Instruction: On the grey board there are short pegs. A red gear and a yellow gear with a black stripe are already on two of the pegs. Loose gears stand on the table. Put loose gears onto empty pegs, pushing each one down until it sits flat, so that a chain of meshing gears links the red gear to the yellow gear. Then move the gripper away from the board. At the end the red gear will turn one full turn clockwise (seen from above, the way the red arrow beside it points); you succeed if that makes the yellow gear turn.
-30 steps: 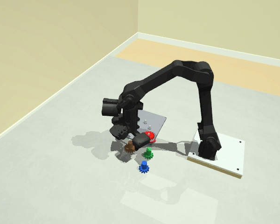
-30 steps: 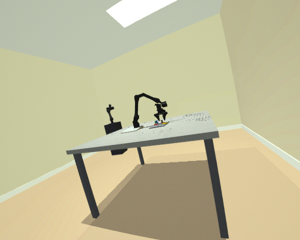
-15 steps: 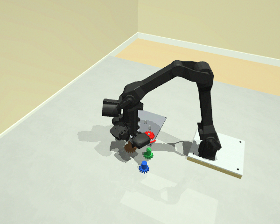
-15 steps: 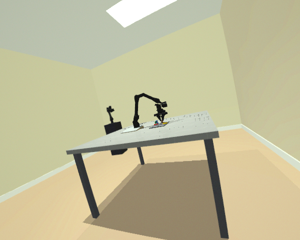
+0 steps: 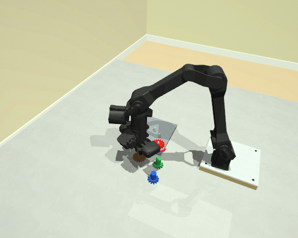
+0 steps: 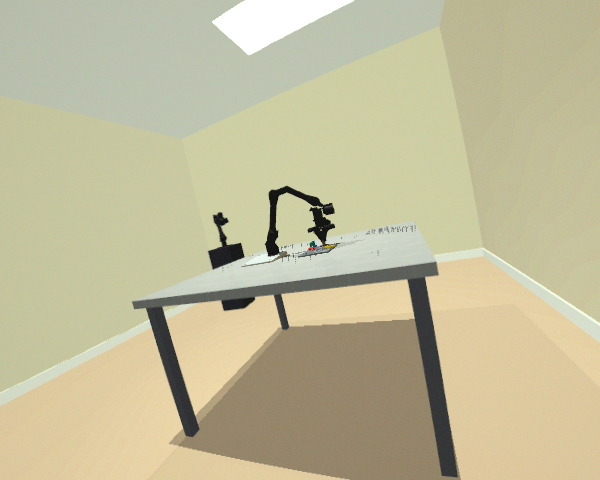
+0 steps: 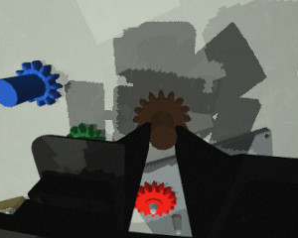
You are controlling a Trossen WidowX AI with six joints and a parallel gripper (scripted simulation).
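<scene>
Now: the red gear 9 cm to the right of my gripper tip, 5 cm behind it and 1 cm below it. Also, from my gripper tip: green gear: 8 cm behind, 1 cm to the left, 1 cm below; red arrow: 7 cm behind, 6 cm to the right, 2 cm below; brown gear: 1 cm below.
</scene>
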